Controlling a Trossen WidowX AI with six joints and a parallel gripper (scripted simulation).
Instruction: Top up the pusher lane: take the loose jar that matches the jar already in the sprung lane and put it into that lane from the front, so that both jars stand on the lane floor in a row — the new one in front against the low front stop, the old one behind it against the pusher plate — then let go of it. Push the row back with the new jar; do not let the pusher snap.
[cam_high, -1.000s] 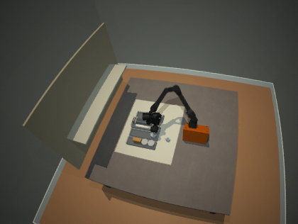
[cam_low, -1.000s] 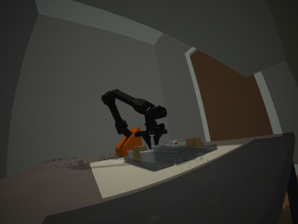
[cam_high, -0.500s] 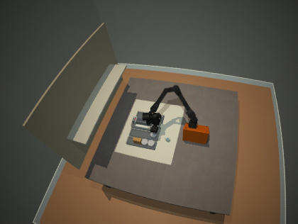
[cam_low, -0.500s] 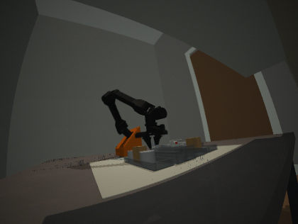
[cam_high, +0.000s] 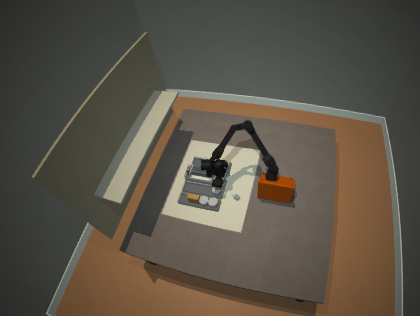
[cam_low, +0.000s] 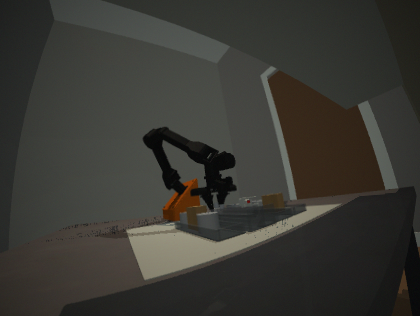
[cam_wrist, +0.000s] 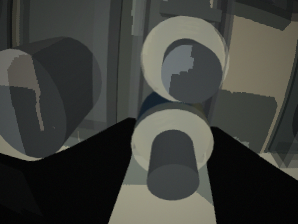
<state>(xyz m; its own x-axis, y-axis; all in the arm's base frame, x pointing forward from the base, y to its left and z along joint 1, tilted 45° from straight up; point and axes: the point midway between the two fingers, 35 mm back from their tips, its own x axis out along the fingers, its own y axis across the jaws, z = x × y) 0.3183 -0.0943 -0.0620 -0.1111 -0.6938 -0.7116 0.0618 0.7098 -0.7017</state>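
My gripper tip is now 140 mm short of the grey lane rack, 40 mm to the left of it and 20 mm above it. Also, from my gripper tip: tall beige panel 610 mm ahead, 360 mm above, 60 mm to the right.
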